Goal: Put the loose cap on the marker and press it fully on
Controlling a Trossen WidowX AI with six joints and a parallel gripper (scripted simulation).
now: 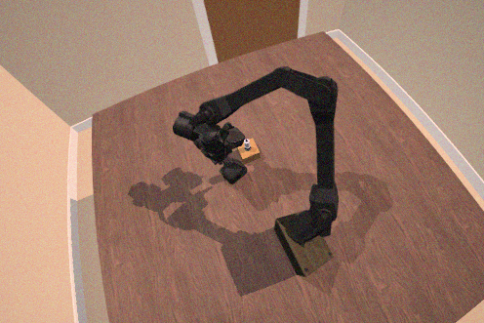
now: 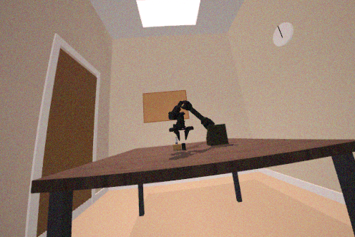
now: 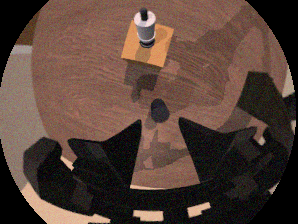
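Right now the marker cap is 4 cm below my gripper tip.
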